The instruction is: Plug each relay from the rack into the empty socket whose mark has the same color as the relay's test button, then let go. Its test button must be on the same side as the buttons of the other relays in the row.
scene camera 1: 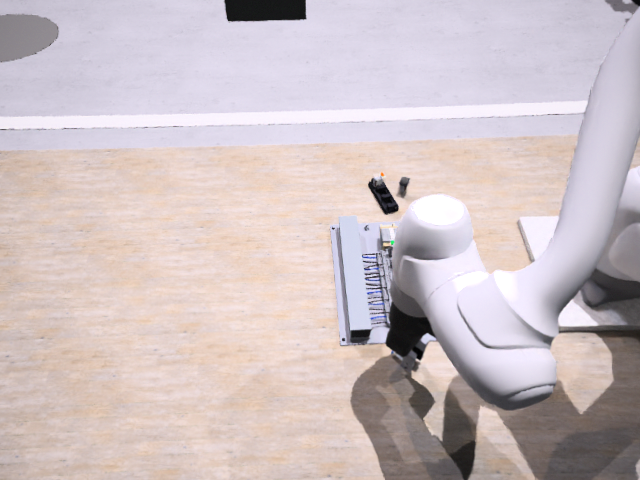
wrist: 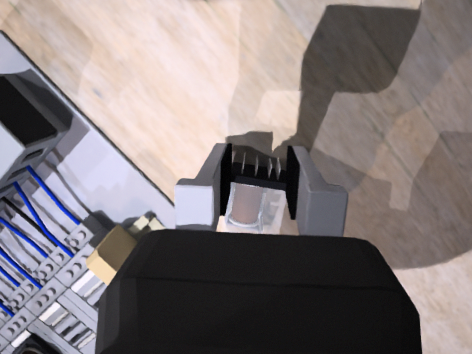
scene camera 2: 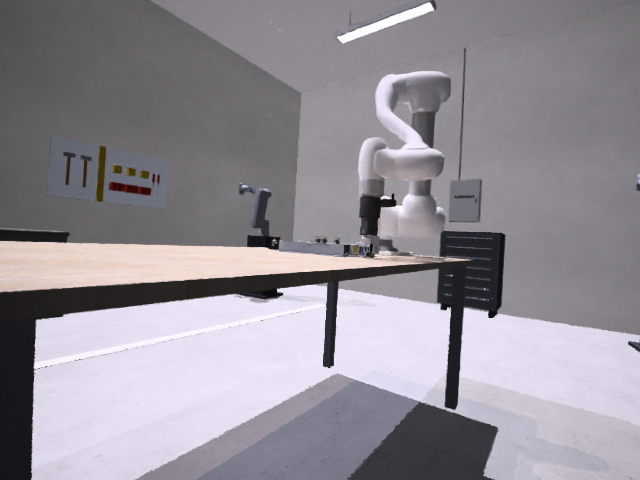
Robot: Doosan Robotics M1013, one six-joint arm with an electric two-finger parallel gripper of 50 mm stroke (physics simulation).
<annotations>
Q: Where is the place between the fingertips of my gripper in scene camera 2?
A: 373, 253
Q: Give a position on a tan end block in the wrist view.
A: At 107, 258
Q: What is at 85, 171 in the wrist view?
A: A panel.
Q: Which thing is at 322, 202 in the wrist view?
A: My gripper.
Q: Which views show my gripper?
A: Scene camera 1, the wrist view and scene camera 2: all of them.
</annotations>
